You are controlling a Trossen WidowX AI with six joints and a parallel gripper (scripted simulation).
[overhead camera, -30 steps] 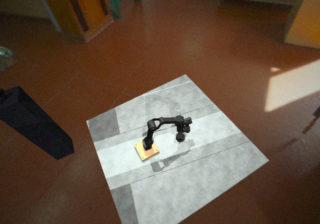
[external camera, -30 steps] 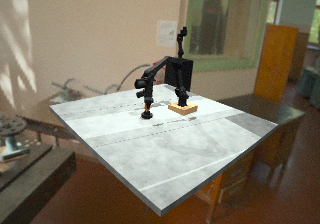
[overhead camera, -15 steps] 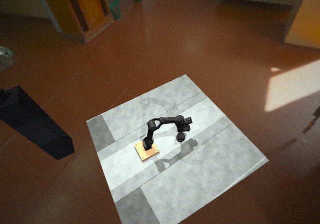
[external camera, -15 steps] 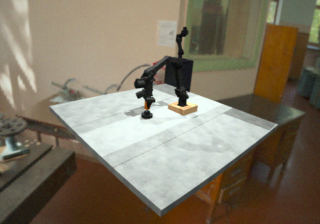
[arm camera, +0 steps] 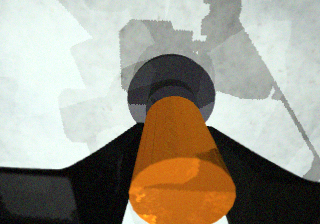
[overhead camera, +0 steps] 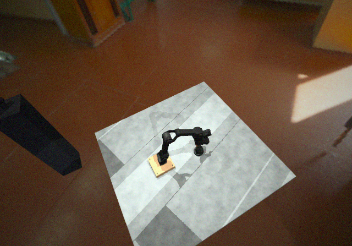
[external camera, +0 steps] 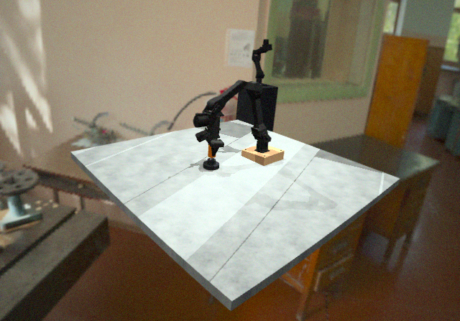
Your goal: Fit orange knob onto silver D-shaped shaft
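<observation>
My gripper tip is 30 mm below the orange knob. From my gripper tip the other things lie so: dark round pedestal: 40 mm below.
</observation>
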